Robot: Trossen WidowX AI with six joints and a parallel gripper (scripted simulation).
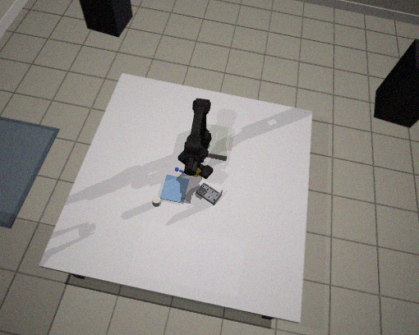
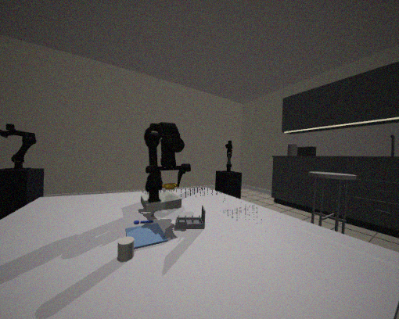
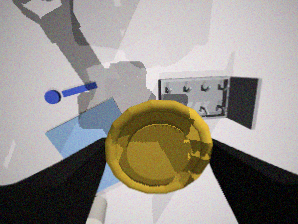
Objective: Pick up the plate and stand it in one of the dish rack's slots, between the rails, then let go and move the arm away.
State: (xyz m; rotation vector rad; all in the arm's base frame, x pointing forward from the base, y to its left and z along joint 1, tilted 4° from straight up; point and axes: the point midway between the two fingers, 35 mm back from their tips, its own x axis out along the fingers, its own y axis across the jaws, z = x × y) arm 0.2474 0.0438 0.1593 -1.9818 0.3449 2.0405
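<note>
Right now the grey dish rack is 14 cm below my gripper tip, 9 cm to the left of it and 3 cm ahead of it. The rest, counted from my gripper tip: small blue pen-like object: 16 cm below, 11 cm to the right, 6 cm behind; yellow plate: 1 cm above; blue mat: 16 cm below, 10 cm to the right, 6 cm ahead.
</note>
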